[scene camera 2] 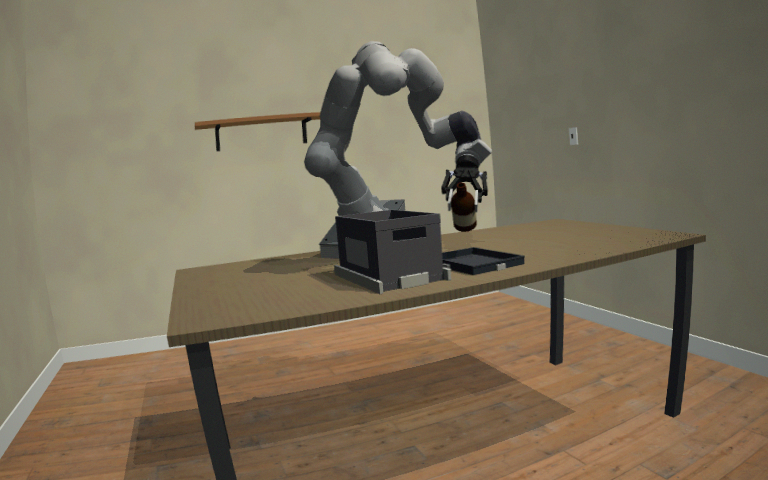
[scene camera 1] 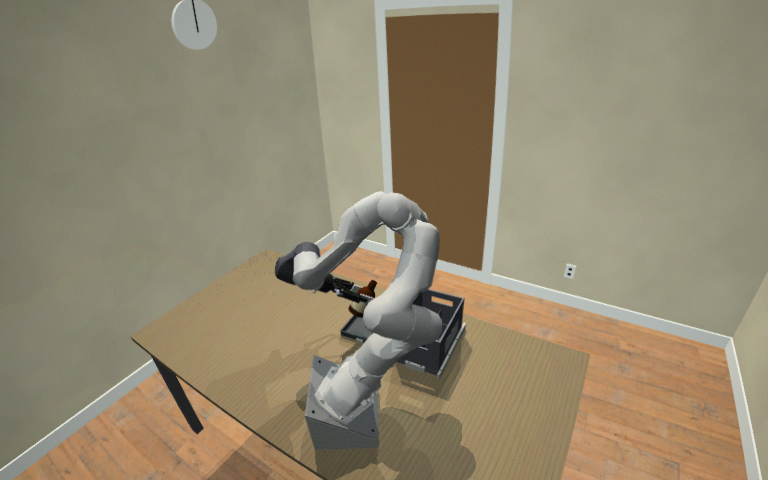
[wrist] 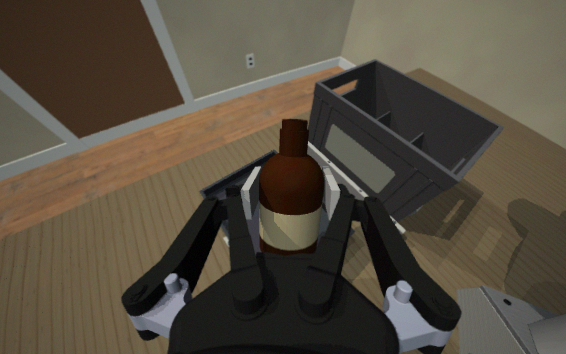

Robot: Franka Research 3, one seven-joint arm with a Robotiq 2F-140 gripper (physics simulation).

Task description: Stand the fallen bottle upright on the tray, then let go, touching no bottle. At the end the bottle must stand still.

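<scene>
A brown bottle [scene camera 1: 356,307] [scene camera 2: 464,210] [wrist: 291,185] with a cream label is between the fingers, neck up and base down. It leans somewhat in scene camera 1 and looks nearly upright in scene camera 2. My gripper [scene camera 1: 365,295] [scene camera 2: 464,202] [wrist: 291,177] is shut on the bottle's body, one pad on each side. The shallow dark tray [scene camera 1: 353,327] [scene camera 2: 484,260] [wrist: 239,173] lies on the table below. In scene camera 2 the bottle's base hangs above the tray, apart from it. The bottle and fingers hide part of the tray in the wrist view.
A tall dark crate [scene camera 1: 419,355] [scene camera 2: 408,257] [wrist: 370,137] with inner dividers stands close beside the tray, its rim well above the tray's. The arm's base [scene camera 1: 340,433] stands on the table [scene camera 1: 226,339] [scene camera 2: 271,300]. The arm covers part of the crate and tray in scene camera 1.
</scene>
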